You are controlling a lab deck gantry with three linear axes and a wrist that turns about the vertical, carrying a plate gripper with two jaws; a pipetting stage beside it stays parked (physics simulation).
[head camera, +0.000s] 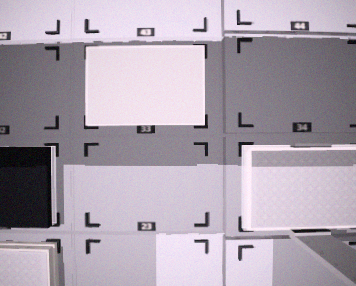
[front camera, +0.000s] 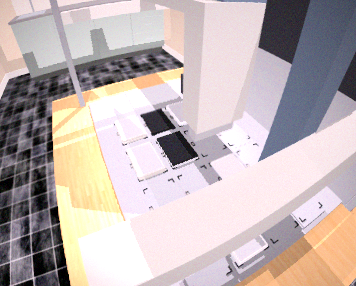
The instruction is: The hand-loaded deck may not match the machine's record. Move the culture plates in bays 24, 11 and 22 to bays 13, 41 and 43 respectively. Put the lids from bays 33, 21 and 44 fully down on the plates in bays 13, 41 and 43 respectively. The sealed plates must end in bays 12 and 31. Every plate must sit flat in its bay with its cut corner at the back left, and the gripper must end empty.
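Seen in the pictures: gripper, fingertip midpoint: [head camera: 307, 187]; robot's base, origin of the base link: [front camera: 114, 123].
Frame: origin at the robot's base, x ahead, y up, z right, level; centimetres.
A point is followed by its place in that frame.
My gripper [head camera: 311, 188] {x 55.6, y 2.4, z -15.0 cm} is at bay 24 in the head view, its jaws against the back and front edges of a pale culture plate [head camera: 277, 200] {x 52.3, y 2.9, z -13.9 cm} [front camera: 250, 246] {x 59.9, y 2.9, z -15.2 cm}; it looks shut on it. Whether the plate is slightly raised is hard to tell. A flat white lid [head camera: 145, 85] {x 39.3, y 0.8, z -25.6 cm} lies in bay 33. The black-topped plate of bay 22 [head camera: 25, 187] {x 26.8, y 1.6, z -15.0 cm} [front camera: 177, 149] {x 24.2, y 1.7, z -14.7 cm} and the black lid of bay 21 [front camera: 157, 121] {x 7.3, y 0.8, z -14.8 cm} lie side by side. White plates stand in bay 11 [front camera: 131, 127] {x 6.9, y 1.4, z -4.9 cm}, bay 12 [front camera: 146, 159] {x 23.6, y 1.4, z -4.5 cm} [head camera: 22, 267] {x 26.1, y 1.4, z -6.4 cm} and bay 31 [front camera: 177, 114] {x 7.5, y 1.4, z -23.0 cm}. In the front view the jaws are hidden.
A pale beam [front camera: 240, 200] {x 62.2, y 40.0, z 0.6 cm} crosses the front view and hides part of the deck. A pale column [front camera: 220, 65] {x 45.3, y 38.5, z -10.3 cm} and the blue gantry arm [front camera: 312, 75] {x 56.2, y 41.9, z -13.0 cm} block more of it. Bay 23 [head camera: 145, 190] {x 39.1, y 0.0, z -14.4 cm} shows its corner marks between the plates of bays 22 and 24.
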